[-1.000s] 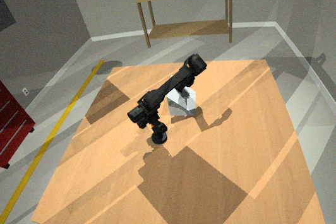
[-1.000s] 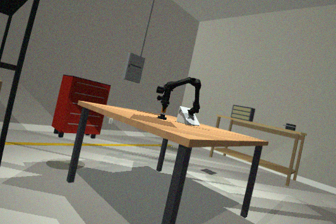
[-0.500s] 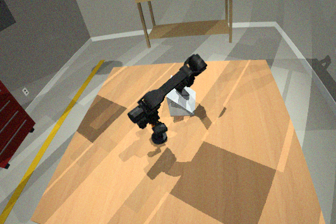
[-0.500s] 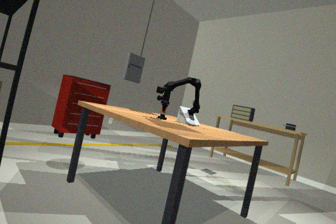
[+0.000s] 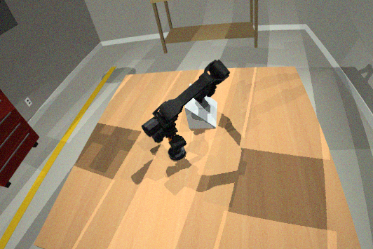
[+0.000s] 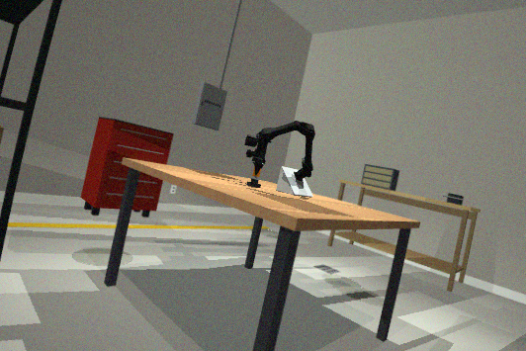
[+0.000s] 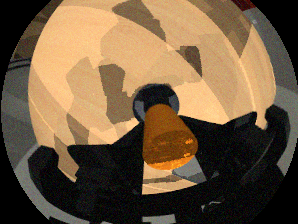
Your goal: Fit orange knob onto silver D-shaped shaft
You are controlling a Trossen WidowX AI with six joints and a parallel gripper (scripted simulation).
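Right now the orange knob is 3 cm above my gripper tip. Also, from my gripper tip: dark round pedestal: 4 cm below.
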